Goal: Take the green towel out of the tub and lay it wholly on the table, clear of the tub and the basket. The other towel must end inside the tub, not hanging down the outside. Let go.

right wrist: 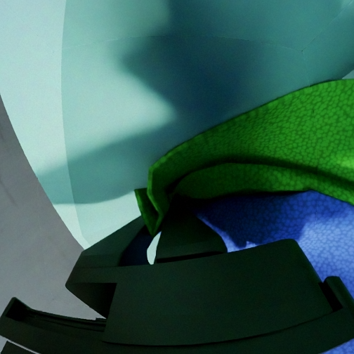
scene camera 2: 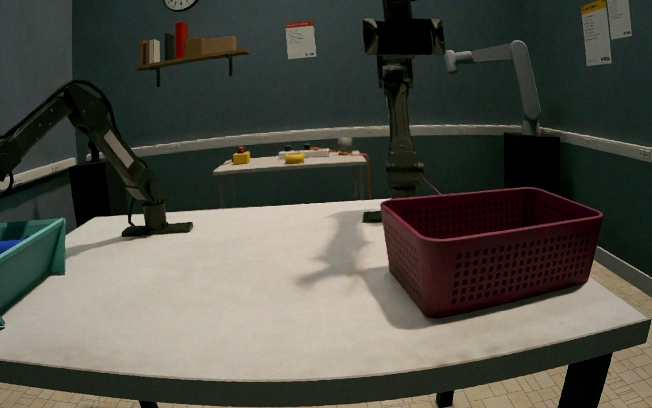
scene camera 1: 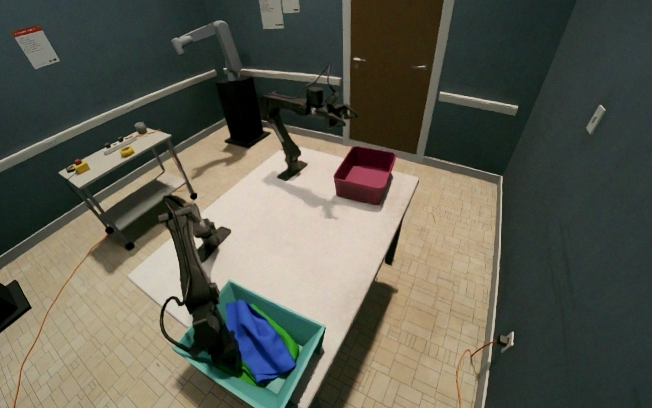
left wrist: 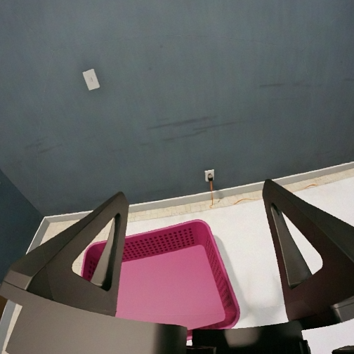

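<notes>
The teal tub (scene camera 1: pixel 300 325) (scene camera 2: pixel 30 270) stands at the bottom of scene camera 1. The blue towel (scene camera 1: pixel 260 342) (scene camera 2: pixel 10 245) (right wrist: pixel 325 225) lies in it, over part of the green towel (scene camera 1: pixel 285 336) (right wrist: pixel 300 125), which shows at both sides of the blue one. My right gripper (scene camera 1: pixel 232 367) (right wrist: pixel 173 201) is down in the tub, shut on a bunched corner of the green towel; the exact pinch is partly hidden by the fingers. My left gripper (scene camera 1: pixel 350 117) (scene camera 2: pixel 403 37) (left wrist: pixel 191 192) is open and empty, high above the table near the magenta basket (scene camera 1: pixel 360 191) (scene camera 2: pixel 510 270) (left wrist: pixel 165 285), which is empty.
The white table (scene camera 1: pixel 300 240) (scene camera 2: pixel 225 310) stretches between the tub and the basket. The tub stands at one table end, the basket near the other. A cart (scene camera 1: pixel 125 160) with small items and a grey arm on a black pedestal (scene camera 1: pixel 240 112) stand beyond the table.
</notes>
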